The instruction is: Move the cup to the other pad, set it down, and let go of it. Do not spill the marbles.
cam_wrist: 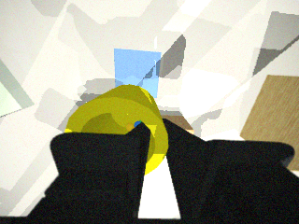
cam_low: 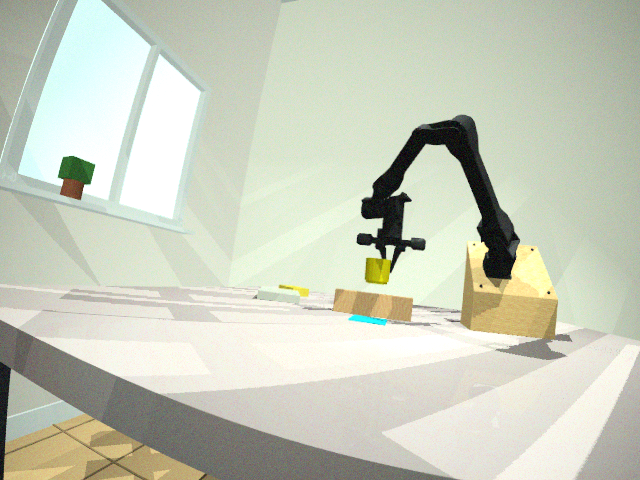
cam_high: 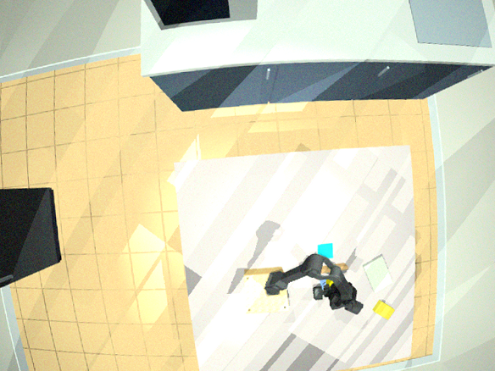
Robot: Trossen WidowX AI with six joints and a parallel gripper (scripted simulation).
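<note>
The cyan pad lies 3 cm ahead of my gripper tip, 14 cm to the left of it and 13 cm below it. The rest, counted from my gripper tip: yellow cup 2 cm ahead; then wooden block 3 cm ahead, 5 cm to the left, 10 cm below.
</note>
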